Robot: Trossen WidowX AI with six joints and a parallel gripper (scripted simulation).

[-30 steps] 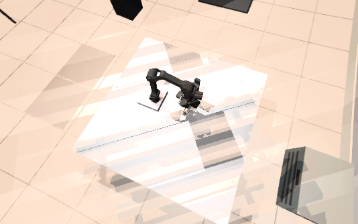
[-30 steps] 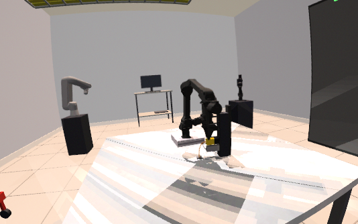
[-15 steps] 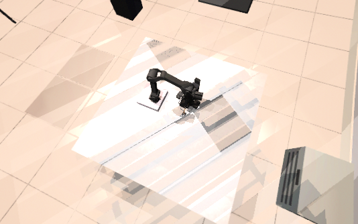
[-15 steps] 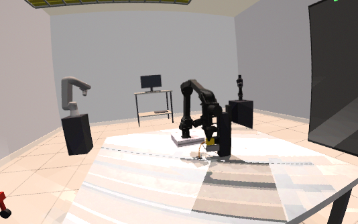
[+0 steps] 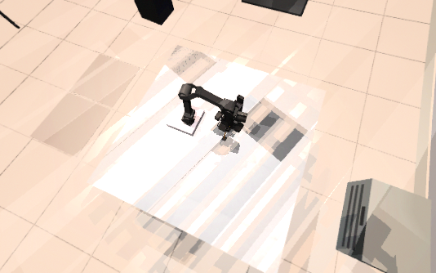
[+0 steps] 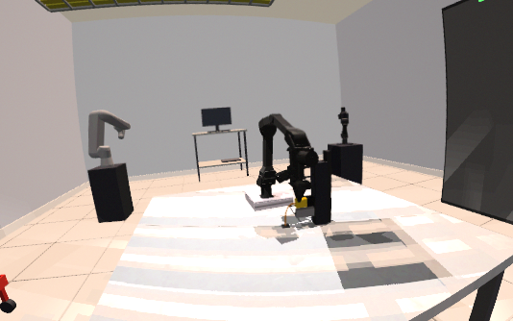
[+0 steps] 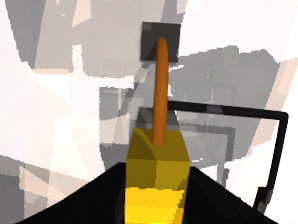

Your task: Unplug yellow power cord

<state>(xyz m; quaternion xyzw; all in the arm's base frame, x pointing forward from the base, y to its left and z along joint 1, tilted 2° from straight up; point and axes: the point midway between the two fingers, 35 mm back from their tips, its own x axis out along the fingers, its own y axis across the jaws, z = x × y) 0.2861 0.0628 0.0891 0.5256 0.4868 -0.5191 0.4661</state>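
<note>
The yellow plug lies 3 cm to the left of my gripper tip. The rest, counted from my gripper tip: black power strip (10 cm to the left, 3 cm above, 1 cm ahead).
</note>
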